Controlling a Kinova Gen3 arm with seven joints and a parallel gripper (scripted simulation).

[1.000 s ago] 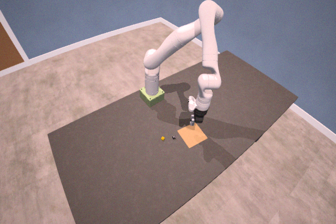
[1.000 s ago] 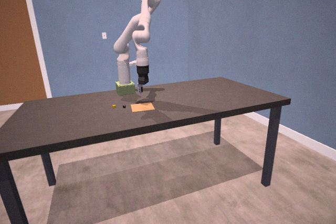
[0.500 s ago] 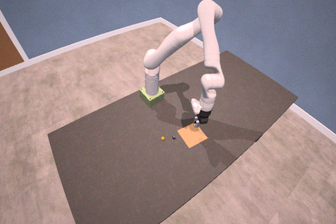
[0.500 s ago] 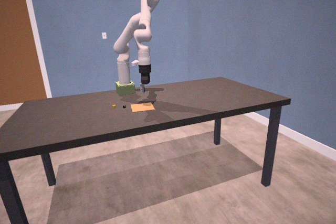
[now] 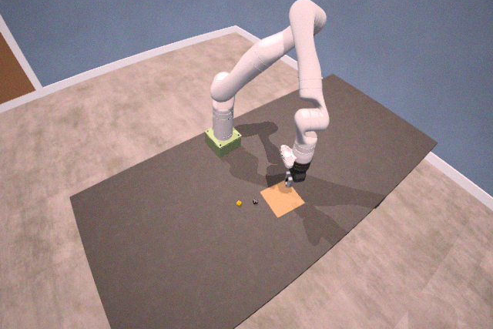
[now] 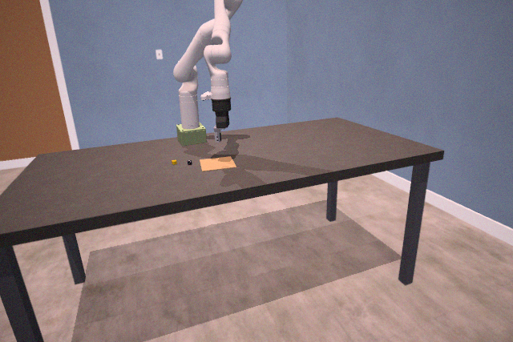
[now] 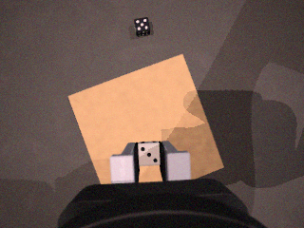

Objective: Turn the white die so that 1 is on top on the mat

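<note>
My gripper is now 10 mm to the left of the orange mat and 120 mm above it. From my hand the other things lie so: white die (10 mm below); black die (50 mm behind, 120 mm to the right, 110 mm below); yellow die (90 mm behind, 180 mm to the right, 110 mm below).
</note>
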